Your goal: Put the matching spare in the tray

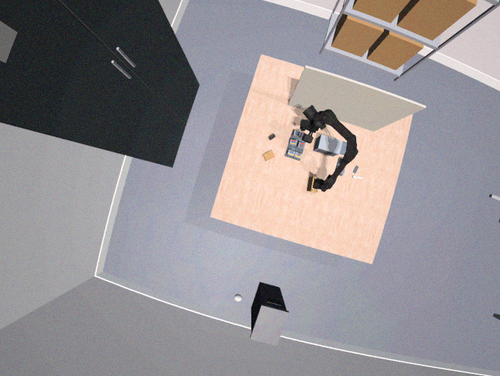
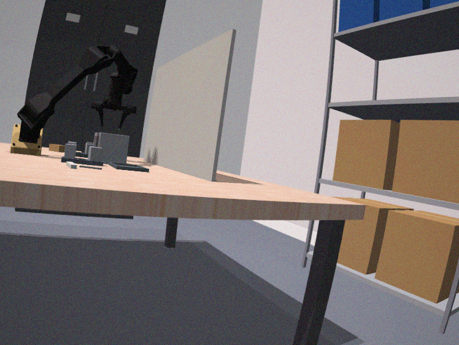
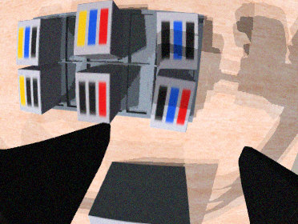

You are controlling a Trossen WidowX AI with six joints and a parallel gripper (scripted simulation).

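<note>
The grey spare block is 9 cm below my gripper tip. Round my gripper tip: grey mounted unit (17 cm to the right, 8 cm below, 4 cm behind); tall beige panel (20 cm to the right, 20 cm ahead, 10 cm above); spares rack (12 cm below, 7 cm behind, 3 cm to the left).
</note>
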